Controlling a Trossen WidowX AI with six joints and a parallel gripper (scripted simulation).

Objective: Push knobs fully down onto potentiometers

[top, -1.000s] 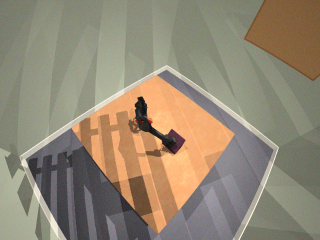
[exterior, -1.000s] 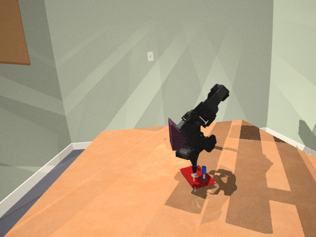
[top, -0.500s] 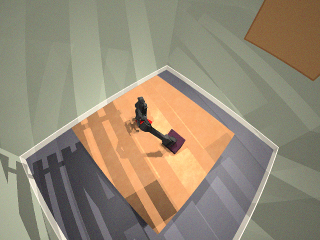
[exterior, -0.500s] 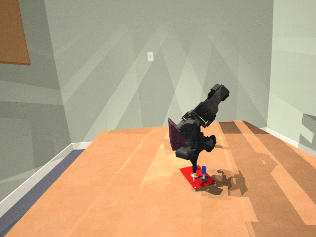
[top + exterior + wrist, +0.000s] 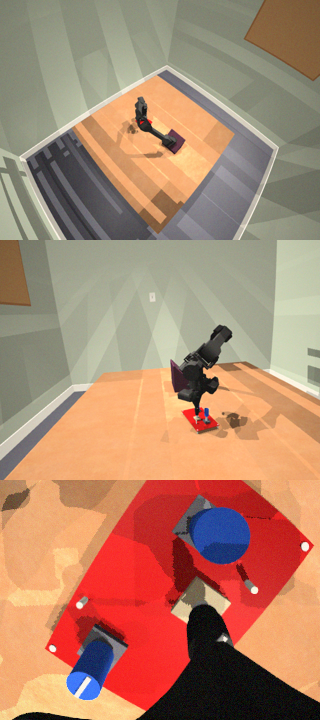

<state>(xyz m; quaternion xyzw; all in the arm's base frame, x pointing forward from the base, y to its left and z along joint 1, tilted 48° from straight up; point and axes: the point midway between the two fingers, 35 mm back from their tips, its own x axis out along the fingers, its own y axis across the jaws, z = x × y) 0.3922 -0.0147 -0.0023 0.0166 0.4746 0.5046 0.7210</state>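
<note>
The black slotted knob lies 10 mm below my gripper tip. Also, from my gripper tip: blue knob: 60 mm behind, 20 mm to the left, 20 mm below.
</note>
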